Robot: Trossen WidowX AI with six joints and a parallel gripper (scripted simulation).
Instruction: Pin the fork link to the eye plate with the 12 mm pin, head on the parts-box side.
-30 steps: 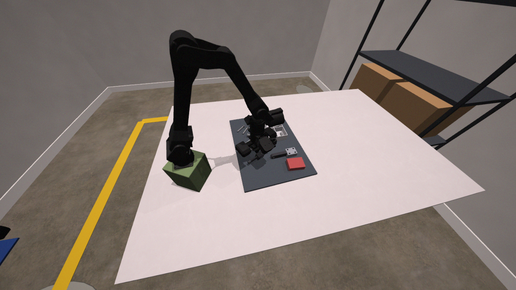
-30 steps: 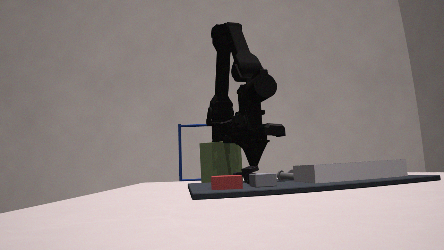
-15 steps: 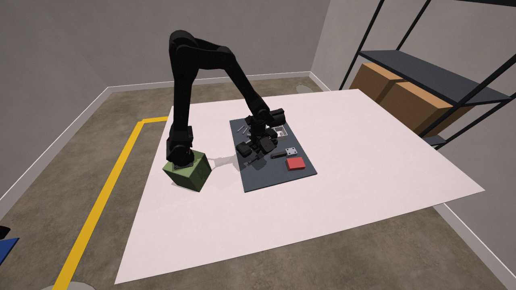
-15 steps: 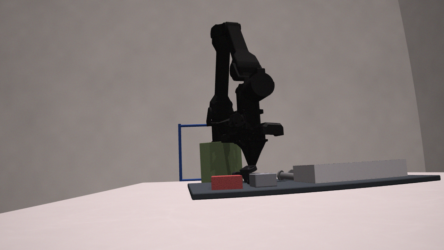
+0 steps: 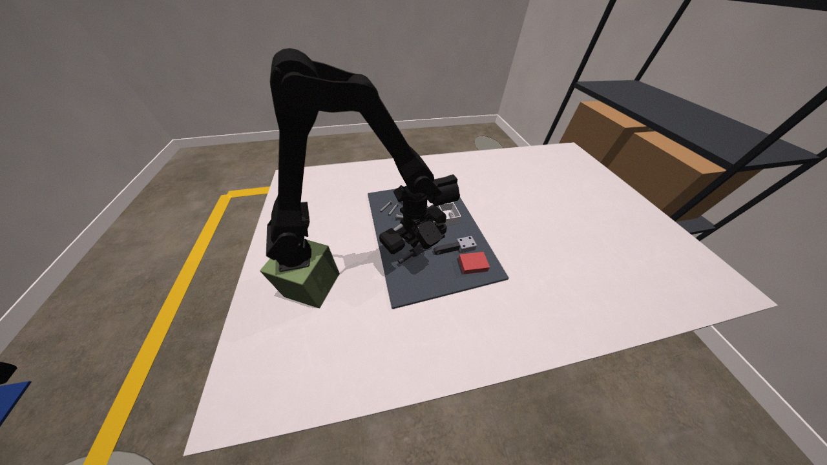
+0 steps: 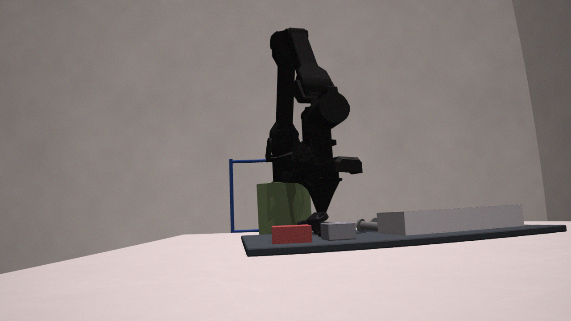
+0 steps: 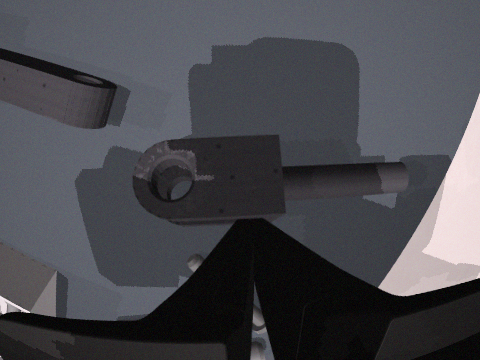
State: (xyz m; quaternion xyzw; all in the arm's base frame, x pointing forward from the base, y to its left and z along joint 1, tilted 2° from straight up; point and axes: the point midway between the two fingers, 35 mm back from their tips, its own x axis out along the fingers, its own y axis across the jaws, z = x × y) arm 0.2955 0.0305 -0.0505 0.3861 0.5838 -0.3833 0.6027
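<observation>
Now: the fork link 50 mm below my hand and 10 mm to the right of it. Also, from my hand: grey mount 170 mm ahead, 50 mm below, 20 mm to the right; then dark mat 80 mm to the left, 70 mm below, 70 mm ahead; then eye plate 90 mm ahead, 60 mm below, 20 mm to the right.
</observation>
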